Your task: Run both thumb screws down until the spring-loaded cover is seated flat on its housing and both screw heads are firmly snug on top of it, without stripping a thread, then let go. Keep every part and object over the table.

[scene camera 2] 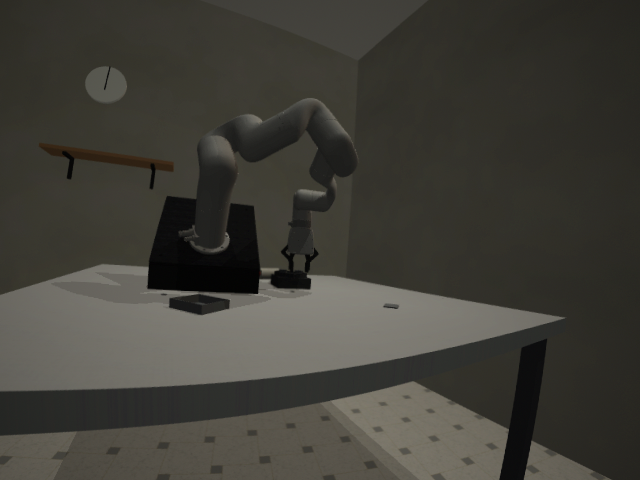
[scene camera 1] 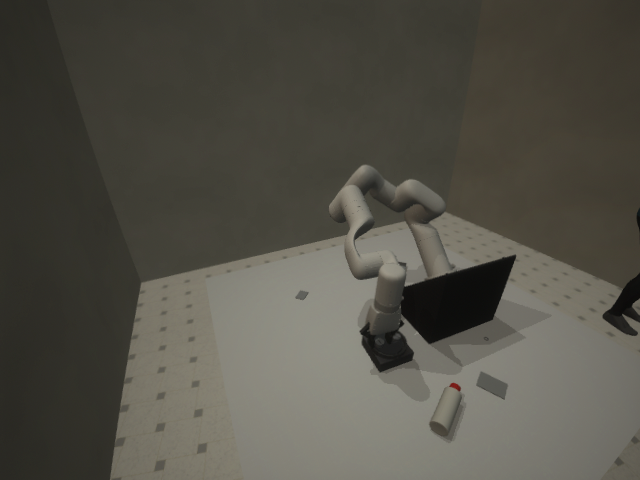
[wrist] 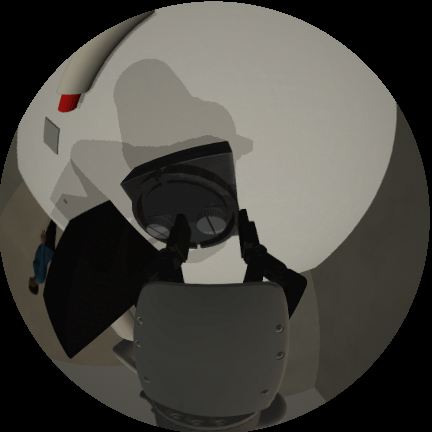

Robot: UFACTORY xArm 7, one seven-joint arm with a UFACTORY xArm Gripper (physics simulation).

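Seen in the pictures: gripper, fingertip midpoint: [scene camera 2: 299, 272] [scene camera 1: 379, 343] [wrist: 212, 220]; arm's base at its link origin: [scene camera 2: 209, 240] [wrist: 103, 287].
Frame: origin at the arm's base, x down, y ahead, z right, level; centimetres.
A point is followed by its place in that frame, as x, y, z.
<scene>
The black square housing [scene camera 1: 395, 362] @(12.8, 35.3, -12.1) [scene camera 2: 292, 283] @(13.1, 31.2, -0.2) [wrist: 220, 162] @(11.1, 39.6, -10.3) sits on the table with the dark round cover [wrist: 175, 197] @(10.0, 34.4, -9.3) inside its raised ring. Two slotted grey screw heads show on the cover: the right one [wrist: 211, 225] @(8.6, 36.6, -5.5) and the left one [wrist: 157, 230] @(8.6, 30.4, -7.1) in the wrist view. My gripper [scene camera 1: 380, 338] @(9.3, 36.7, -5.5) [scene camera 2: 299, 269] @(9.3, 36.7, -5.5) [wrist: 212, 220] @(9.3, 36.7, -5.5) is open and points down, with one finger on each side of the right screw head and nothing gripped. Its left finger partly overlaps the view between the two heads. Whether the cover is flat and the heads touch it cannot be told.
A large black block [scene camera 1: 460, 299] @(-2.4, 9.2, -14.1) [scene camera 2: 204, 277] @(10.9, -2.1, 7.0) [wrist: 95, 270] @(2.5, 17.6, -8.6) stands close beside the housing. A white bottle [scene camera 1: 445, 410] @(10.1, 37.2, -32.0) [wrist: 95, 60] with a red cap lies near a grey plate [scene camera 1: 491, 385] @(14.8, 15.7, -34.1) [wrist: 51, 135]. A smaller plate [scene camera 1: 301, 295] @(14.8, 43.1, 36.7) [scene camera 2: 391, 305] @(14.8, 42.7, 37.0) and an open tray [scene camera 2: 186, 305] @(13.8, -10.8, 32.0) are farther off.
</scene>
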